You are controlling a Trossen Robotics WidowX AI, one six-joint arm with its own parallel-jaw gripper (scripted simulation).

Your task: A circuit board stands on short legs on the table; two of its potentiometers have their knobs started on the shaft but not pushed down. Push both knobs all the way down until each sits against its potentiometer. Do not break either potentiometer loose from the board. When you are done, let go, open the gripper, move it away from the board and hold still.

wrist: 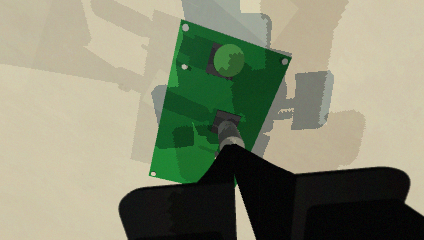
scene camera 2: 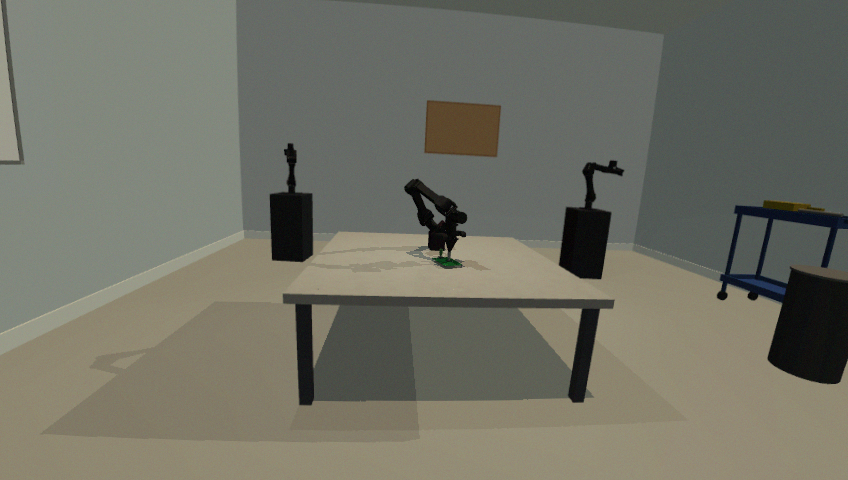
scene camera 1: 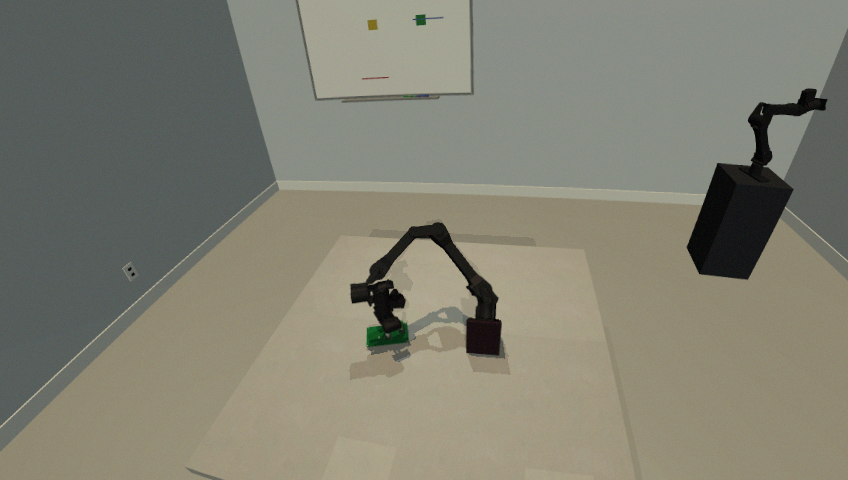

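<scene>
My gripper is there in the pictures, and the wrist view shows it too. A green knob can be seen in the pictures as well.
</scene>
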